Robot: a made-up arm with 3 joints. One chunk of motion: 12 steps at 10 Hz.
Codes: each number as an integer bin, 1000 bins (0 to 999) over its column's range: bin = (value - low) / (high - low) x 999, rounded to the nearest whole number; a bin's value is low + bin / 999 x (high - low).
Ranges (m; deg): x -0.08..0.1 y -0.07..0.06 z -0.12..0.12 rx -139..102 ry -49..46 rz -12..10
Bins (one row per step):
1: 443 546 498 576 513 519
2: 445 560 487 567 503 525
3: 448 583 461 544 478 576
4: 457 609 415 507 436 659
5: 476 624 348 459 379 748
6: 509 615 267 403 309 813
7: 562 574 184 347 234 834
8: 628 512 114 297 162 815
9: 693 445 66 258 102 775
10: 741 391 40 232 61 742
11: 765 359 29 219 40 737
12: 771 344 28 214 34 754
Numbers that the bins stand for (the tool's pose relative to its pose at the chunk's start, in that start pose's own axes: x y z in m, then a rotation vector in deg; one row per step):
1: -0.0002 0.0011 -0.0004 -0.05 -0.22 -0.57
2: 0.0002 0.0029 -0.0030 -2.22 -1.17 -0.44
3: 0.0007 0.0059 -0.0092 -7.76 -3.54 0.68
4: 0.0023 0.0092 -0.0203 -16.69 -7.54 2.51
5: 0.0058 0.0112 -0.0364 -28.27 -12.96 4.47
6: 0.0117 0.0100 -0.0559 -41.78 -19.62 5.90
7: 0.0213 0.0047 -0.0758 -55.29 -26.75 6.37
8: 0.0332 -0.0034 -0.0926 -67.35 -33.59 5.95
9: 0.0449 -0.0121 -0.1041 -76.76 -39.30 5.07
10: 0.0535 -0.0191 -0.1104 -83.03 -43.20 4.34
11: 0.0578 -0.0233 -0.1130 -86.17 -45.20 4.23
12: 0.0589 -0.0252 -0.1133 -87.37 -45.77 4.60

